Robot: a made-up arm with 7 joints.
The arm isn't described. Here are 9 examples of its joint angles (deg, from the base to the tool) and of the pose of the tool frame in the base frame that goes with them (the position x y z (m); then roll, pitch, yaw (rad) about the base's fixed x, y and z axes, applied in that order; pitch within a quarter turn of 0, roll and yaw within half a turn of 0).
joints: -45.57 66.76 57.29 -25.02 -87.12 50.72 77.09
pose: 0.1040 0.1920 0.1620 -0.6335 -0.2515 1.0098
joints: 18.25 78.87 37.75 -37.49 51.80 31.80 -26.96
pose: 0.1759 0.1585 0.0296 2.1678 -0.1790 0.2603
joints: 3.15 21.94 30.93 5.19 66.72 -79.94 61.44
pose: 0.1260 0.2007 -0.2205 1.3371 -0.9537 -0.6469
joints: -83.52 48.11 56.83 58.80 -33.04 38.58 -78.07
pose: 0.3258 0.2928 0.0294 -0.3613 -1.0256 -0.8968
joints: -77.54 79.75 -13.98 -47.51 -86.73 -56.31 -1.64
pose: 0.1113 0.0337 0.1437 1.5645 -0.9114 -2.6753
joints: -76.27 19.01 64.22 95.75 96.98 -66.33 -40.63
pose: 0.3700 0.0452 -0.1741 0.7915 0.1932 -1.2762
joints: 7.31 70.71 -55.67 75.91 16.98 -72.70 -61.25
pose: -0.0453 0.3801 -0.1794 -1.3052 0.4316 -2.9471
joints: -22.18 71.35 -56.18 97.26 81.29 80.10 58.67
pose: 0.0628 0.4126 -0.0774 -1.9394 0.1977 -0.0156
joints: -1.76 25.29 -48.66 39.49 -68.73 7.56 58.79
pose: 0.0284 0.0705 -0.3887 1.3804 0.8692 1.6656
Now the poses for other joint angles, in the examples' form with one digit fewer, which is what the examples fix.
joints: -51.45 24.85 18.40 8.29 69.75 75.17 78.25
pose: 0.306 0.164 -0.040 0.232 -0.952 2.706
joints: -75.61 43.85 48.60 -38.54 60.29 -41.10 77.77
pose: 0.084 0.139 0.153 -2.107 0.286 -2.777
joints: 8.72 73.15 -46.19 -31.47 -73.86 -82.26 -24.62
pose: 0.083 0.107 -0.173 -0.452 -0.672 -0.498
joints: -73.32 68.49 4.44 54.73 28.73 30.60 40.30
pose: 0.277 0.332 0.072 0.728 -0.679 1.609
